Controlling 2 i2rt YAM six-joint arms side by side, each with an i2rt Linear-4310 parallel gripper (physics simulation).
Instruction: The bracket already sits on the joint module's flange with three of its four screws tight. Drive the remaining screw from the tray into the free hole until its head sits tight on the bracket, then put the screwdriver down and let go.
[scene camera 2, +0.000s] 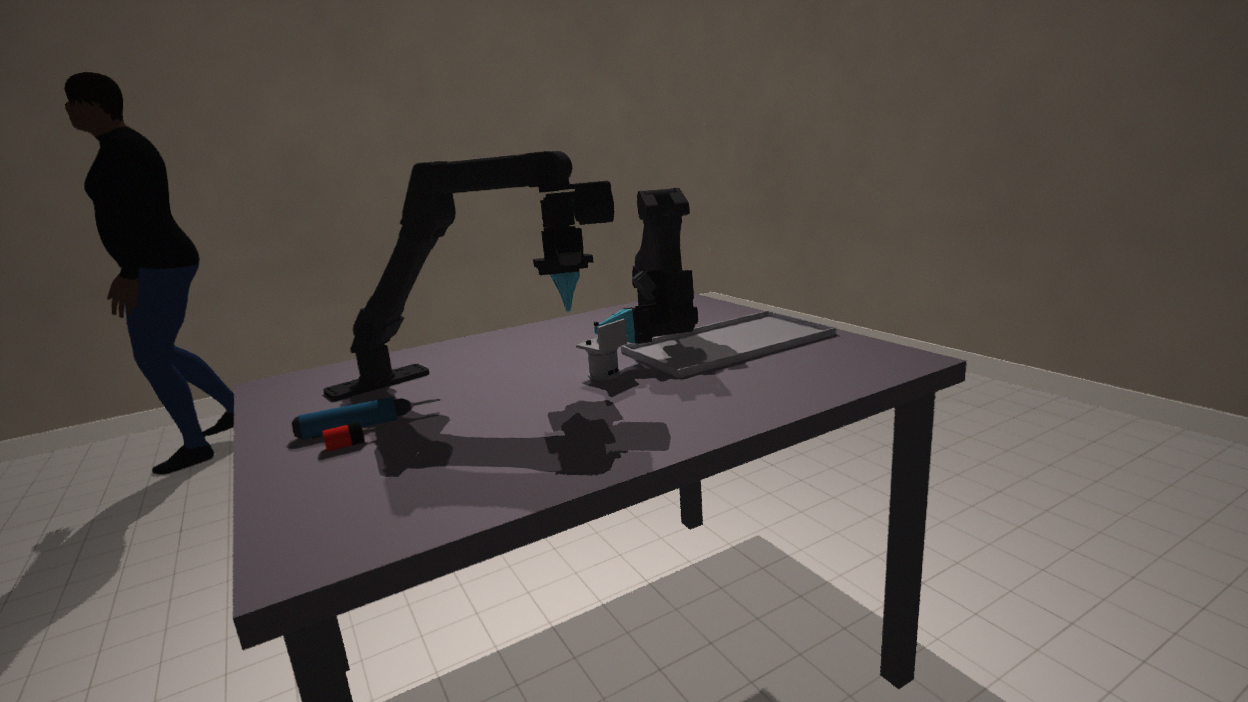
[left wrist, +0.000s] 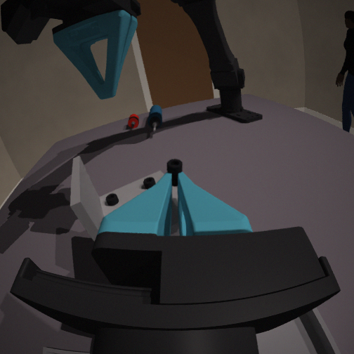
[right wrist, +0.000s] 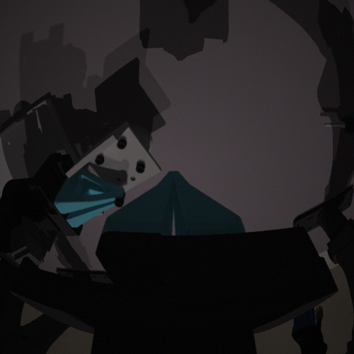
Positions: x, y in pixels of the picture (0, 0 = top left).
Scene:
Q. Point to the left gripper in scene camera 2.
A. At 595, 330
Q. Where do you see the right gripper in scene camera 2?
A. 568, 311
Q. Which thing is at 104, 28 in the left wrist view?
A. The right gripper.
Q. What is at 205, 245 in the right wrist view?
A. The right gripper.

